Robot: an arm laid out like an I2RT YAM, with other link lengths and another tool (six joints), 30 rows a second.
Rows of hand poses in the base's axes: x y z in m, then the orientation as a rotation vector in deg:
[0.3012 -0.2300 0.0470 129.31 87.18 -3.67]
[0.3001 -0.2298 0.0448 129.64 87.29 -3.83]
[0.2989 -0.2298 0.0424 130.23 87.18 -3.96]
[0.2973 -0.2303 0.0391 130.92 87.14 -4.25]
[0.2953 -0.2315 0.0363 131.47 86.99 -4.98]
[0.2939 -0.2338 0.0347 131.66 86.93 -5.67]
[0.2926 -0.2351 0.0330 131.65 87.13 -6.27]
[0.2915 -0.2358 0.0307 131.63 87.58 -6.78]
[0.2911 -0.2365 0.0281 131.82 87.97 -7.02]
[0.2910 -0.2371 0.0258 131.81 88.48 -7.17]
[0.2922 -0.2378 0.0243 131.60 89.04 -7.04]
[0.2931 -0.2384 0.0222 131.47 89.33 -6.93]
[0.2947 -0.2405 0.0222 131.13 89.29 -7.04]
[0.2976 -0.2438 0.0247 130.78 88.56 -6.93]
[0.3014 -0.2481 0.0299 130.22 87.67 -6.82]
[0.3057 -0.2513 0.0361 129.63 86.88 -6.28]
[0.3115 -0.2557 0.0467 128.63 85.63 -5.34]
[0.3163 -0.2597 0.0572 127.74 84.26 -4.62]
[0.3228 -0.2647 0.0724 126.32 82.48 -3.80]
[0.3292 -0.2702 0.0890 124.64 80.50 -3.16]
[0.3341 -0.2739 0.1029 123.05 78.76 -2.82]
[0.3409 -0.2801 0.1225 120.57 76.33 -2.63]
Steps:
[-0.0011 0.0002 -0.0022 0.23 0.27 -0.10]
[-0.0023 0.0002 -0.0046 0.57 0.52 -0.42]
[-0.0039 -0.0003 -0.0079 0.95 0.94 -0.76]
[-0.0059 -0.0015 -0.0107 1.03 1.52 -1.18]
[-0.0073 -0.0038 -0.0123 0.89 1.97 -1.39]
[-0.0086 -0.0051 -0.0140 0.75 2.41 -1.36]
[-0.0097 -0.0058 -0.0163 0.73 2.89 -1.18]
[-0.0101 -0.0065 -0.0189 0.95 3.26 -1.07]
[-0.0102 -0.0071 -0.0212 1.10 3.55 -0.80]
[-0.0090 -0.0078 -0.0227 1.22 3.63 -0.38]
[-0.0081 -0.0084 -0.0248 1.28 3.63 -0.14]
[-0.0065 -0.0105 -0.0248 0.98 3.56 -0.05]
[-0.0036 -0.0138 -0.0223 0.45 3.06 -0.30]
[0.0002 -0.0181 -0.0171 -0.29 2.42 -0.56]
[0.0045 -0.0213 -0.0109 -0.85 1.56 -0.69]
[0.0103 -0.0257 -0.0003 -1.76 0.10 -0.86]
[0.0151 -0.0297 0.0102 -2.70 -1.23 -1.18]
[0.0216 -0.0347 0.0254 -4.16 -3.00 -1.52]
[0.0280 -0.0402 0.0420 -5.95 -4.85 -1.90]
[0.0329 -0.0439 0.0559 -7.68 -6.38 -2.23]
[0.0397 -0.0501 0.0755 -10.40 -8.45 -2.64]

